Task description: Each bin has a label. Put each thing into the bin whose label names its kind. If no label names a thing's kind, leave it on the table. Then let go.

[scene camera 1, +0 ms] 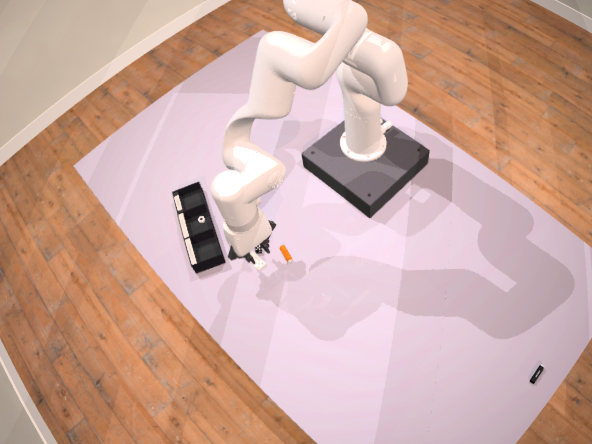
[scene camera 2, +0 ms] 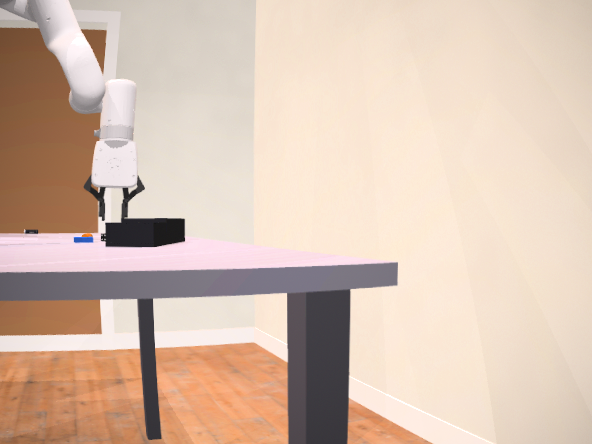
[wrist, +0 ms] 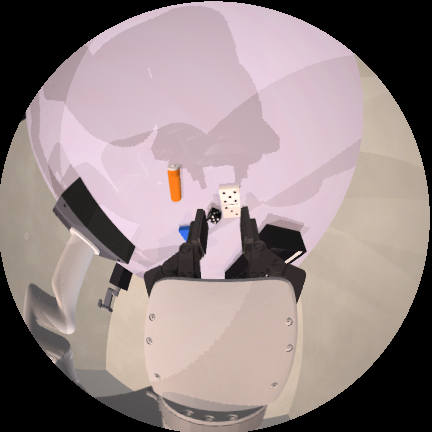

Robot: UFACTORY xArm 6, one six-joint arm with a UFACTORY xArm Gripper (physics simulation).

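My gripper is partly open and empty, above the table. In the wrist view, a black die shows by the left fingertip, and a white domino lies close beside it. An orange cylinder with a silver end lies apart from them. A flat blue block is partly hidden by the left finger. The black three-compartment bin row has pale labels, unreadable here. A small white ring is in its middle compartment.
A small black block lies far off near the table's edge. The dark robot base plate is behind the work area. The bin row stands close beside the gripper. The table has a pale pink top.
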